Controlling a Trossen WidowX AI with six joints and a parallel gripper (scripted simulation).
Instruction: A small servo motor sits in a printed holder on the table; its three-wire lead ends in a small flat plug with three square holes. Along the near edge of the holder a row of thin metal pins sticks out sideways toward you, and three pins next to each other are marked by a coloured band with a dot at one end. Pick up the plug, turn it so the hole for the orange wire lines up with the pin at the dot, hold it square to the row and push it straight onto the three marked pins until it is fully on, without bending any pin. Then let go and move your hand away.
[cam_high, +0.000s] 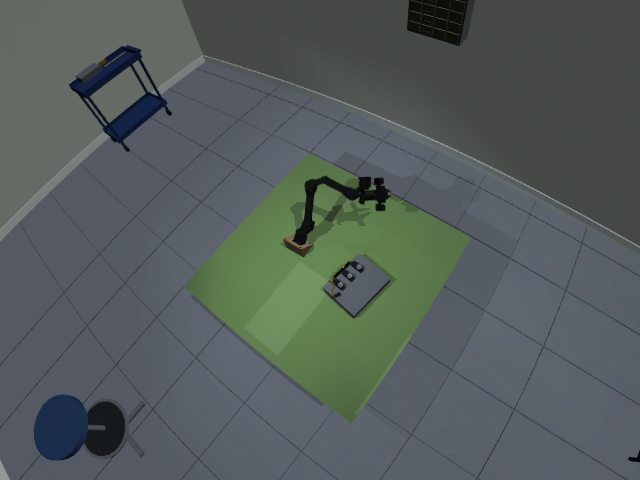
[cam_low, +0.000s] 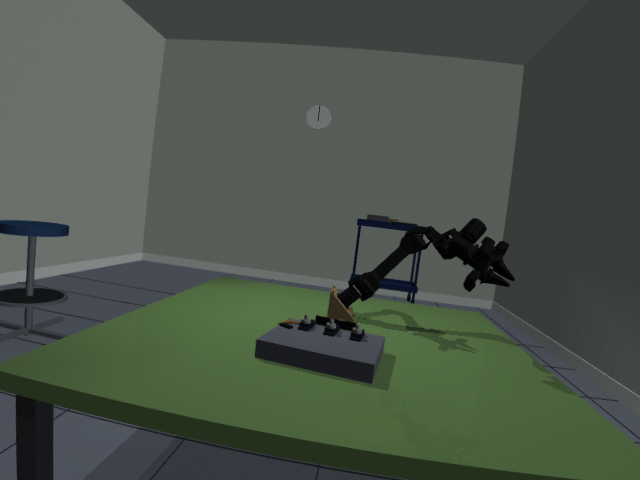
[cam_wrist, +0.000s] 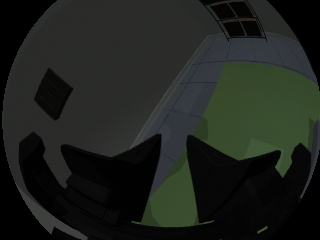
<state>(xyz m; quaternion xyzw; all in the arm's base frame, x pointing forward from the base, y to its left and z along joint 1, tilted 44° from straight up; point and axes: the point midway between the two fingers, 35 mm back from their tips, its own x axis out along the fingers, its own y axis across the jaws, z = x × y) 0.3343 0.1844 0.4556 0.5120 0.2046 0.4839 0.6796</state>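
Now: gripper tip 51 cm to the left of the grey holder, 23 cm above it and 13 cm short of it.
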